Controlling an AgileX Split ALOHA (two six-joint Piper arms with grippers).
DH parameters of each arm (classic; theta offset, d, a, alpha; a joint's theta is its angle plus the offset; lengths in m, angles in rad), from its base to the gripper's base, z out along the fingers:
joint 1: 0 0.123 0 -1.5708
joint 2: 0.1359 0 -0.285 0
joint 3: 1.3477 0 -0.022 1.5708
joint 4: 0 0.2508 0 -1.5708
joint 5: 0 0 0.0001 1.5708
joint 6: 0 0.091 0 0
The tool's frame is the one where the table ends.
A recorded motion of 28 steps. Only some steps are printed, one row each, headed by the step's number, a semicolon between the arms.
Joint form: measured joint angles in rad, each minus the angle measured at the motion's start. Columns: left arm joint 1, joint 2, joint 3, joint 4, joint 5, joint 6; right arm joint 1, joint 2, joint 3, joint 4, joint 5, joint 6.
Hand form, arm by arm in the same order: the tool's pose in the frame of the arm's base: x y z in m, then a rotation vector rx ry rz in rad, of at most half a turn. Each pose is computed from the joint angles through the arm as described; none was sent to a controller.
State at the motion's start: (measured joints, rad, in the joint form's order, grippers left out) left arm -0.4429 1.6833 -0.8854 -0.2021 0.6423 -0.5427; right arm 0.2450 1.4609 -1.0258 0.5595 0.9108 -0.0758
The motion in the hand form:
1: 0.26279 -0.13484 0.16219 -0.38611 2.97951 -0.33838; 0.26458 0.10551 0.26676 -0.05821 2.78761 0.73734
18: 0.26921 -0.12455 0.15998 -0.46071 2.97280 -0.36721; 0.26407 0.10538 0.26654 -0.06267 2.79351 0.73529
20: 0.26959 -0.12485 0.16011 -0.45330 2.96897 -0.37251; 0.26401 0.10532 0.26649 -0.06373 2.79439 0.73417
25: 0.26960 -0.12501 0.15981 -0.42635 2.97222 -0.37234; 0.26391 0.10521 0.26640 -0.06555 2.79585 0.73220
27: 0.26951 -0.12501 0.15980 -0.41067 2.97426 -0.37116; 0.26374 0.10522 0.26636 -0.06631 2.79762 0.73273
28: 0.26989 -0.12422 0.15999 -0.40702 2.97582 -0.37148; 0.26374 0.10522 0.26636 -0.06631 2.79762 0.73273
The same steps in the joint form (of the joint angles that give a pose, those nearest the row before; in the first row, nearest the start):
1: 0.0073 0.0073 0.0000 -0.0074 0.0000 0.0041; 0.0000 0.0000 0.0000 0.0000 0.0000 0.0000
18: 0.0553 0.0165 0.0000 -0.0509 -0.0053 0.0359; 0.0000 0.0000 0.0000 -0.0029 0.0058 0.0000
20: 0.0554 0.0165 0.0000 -0.0553 -0.0102 0.0441; 0.0000 0.0000 0.0000 -0.0040 0.0066 0.0000
25: 0.0554 0.0176 0.0000 -0.0581 -0.0102 0.0644; 0.0000 0.0000 0.0000 -0.0059 0.0078 0.0000
27: 0.0554 0.0176 0.0000 -0.0584 -0.0092 0.0750; 0.0000 0.0000 0.0000 -0.0059 0.0097 0.0000
28: 0.0588 0.0176 -0.0010 -0.0603 -0.0064 0.0821; 0.0000 0.0000 0.0000 -0.0059 0.0097 0.0000

